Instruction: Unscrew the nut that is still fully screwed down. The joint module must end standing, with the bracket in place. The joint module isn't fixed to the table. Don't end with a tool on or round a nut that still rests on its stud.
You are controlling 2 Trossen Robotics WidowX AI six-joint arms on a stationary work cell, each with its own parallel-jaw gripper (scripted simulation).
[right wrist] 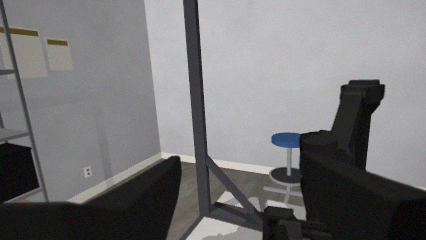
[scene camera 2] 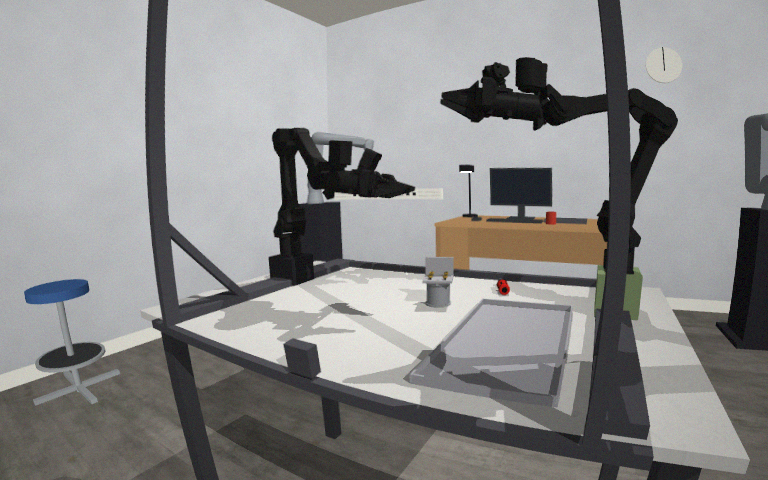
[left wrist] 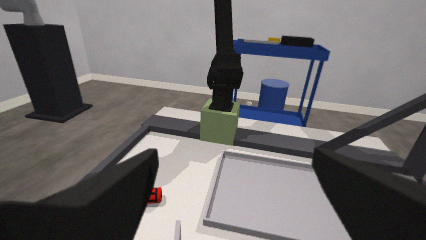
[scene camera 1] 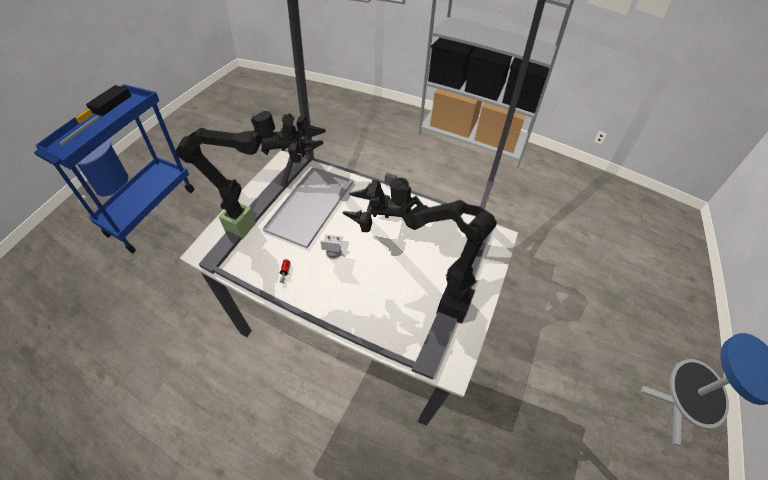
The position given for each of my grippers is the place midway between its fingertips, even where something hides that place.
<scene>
In view: my left gripper [scene camera 2: 411, 188], my right gripper [scene camera 2: 440, 98] and a l-shaped bracket [scene camera 2: 438, 265].
My left gripper shows as well in the left wrist view [left wrist: 235, 156] and in scene camera 1 [scene camera 1: 346, 203]. My right gripper shows as well in the right wrist view [right wrist: 239, 161] and in scene camera 1 [scene camera 1: 324, 136]. The right wrist view misses the l-shaped bracket: it is out of frame.
</scene>
